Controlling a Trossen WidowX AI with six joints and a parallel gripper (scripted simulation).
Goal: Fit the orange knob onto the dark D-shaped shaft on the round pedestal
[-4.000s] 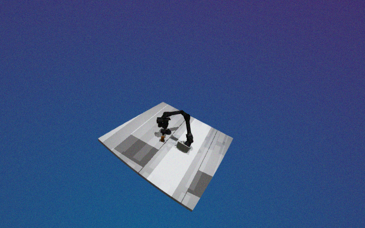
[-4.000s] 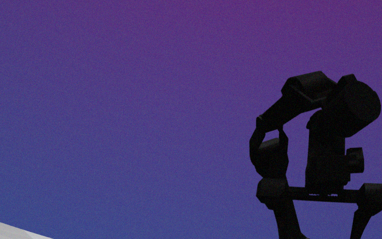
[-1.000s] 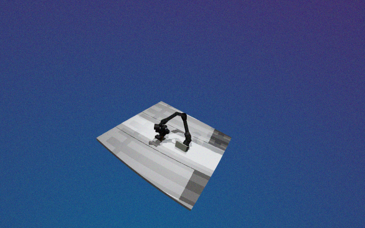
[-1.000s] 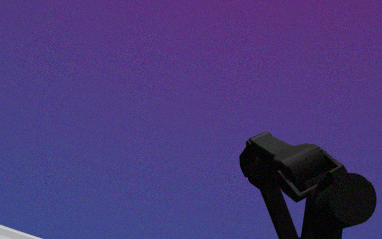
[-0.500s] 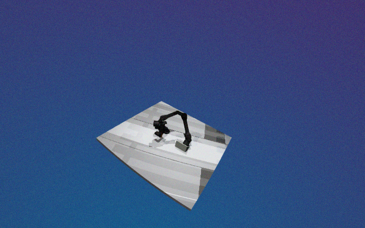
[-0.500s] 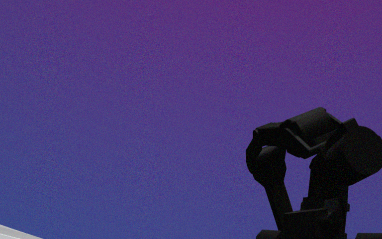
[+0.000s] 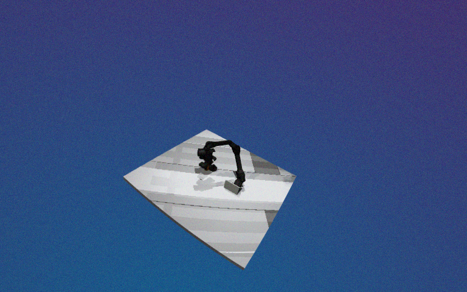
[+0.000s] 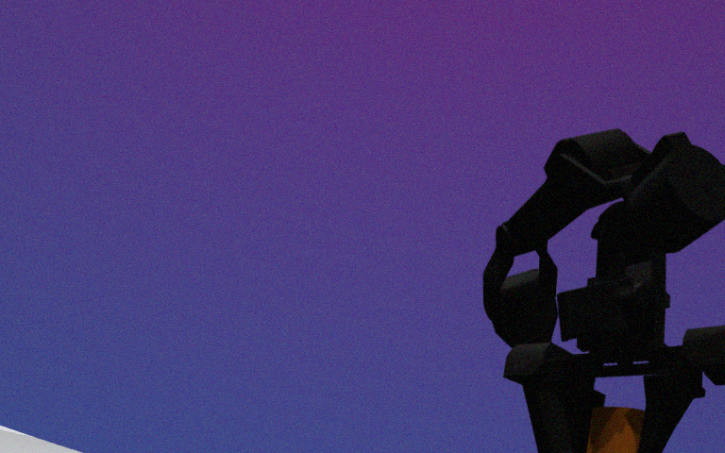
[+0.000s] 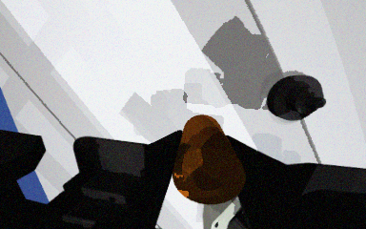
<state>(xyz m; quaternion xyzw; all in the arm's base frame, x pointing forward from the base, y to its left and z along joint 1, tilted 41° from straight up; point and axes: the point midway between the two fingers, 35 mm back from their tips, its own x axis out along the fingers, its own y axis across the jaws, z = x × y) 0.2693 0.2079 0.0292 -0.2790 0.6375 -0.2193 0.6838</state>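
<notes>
Now: gripper tip 5 cm short of the dark round pedestal, 18 cm to the left of it and 10 cm above it. From my gripper tip the other things lie so: orange knob 2 cm above.
</notes>
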